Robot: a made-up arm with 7 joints.
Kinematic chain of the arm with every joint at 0, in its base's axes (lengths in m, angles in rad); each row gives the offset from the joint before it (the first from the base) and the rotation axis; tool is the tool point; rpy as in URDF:
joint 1: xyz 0 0 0.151 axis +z
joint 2: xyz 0 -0.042 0.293 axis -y
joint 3: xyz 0 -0.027 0.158 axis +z
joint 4: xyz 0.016 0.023 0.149 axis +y
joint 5: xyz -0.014 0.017 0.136 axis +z
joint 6: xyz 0 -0.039 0.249 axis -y
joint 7: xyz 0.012 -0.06 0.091 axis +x
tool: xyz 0 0 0 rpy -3.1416 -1.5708 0
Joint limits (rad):
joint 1: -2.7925..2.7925
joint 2: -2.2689..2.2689
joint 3: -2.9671..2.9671
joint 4: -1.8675..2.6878
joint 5: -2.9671..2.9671
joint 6: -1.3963..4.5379
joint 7: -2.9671..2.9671
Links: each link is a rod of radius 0.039 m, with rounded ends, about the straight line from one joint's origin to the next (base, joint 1, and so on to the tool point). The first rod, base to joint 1, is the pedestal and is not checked.
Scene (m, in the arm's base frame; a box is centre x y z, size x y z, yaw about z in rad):
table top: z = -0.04
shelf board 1: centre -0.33 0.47 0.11 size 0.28 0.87 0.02 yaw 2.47
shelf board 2: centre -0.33 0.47 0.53 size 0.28 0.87 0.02 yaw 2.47
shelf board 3: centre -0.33 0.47 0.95 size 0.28 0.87 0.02 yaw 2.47
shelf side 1: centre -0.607 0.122 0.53 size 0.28 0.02 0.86 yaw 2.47
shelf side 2: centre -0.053 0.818 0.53 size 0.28 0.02 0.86 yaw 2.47
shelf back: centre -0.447 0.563 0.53 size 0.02 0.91 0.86 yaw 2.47
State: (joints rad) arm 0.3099 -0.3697 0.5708 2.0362 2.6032 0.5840 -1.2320
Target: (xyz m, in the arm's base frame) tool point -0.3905 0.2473 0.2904
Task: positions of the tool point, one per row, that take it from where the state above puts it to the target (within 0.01 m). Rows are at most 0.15 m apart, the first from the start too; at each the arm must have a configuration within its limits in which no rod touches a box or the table.
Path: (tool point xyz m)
1: 0.0865 0.3734 0.3575
2: -0.0365 0.4023 0.3416
3: -0.1661 0.3903 0.3255
4: -0.2884 0.3372 0.3087
5: -0.3905 0.2473 0.2904

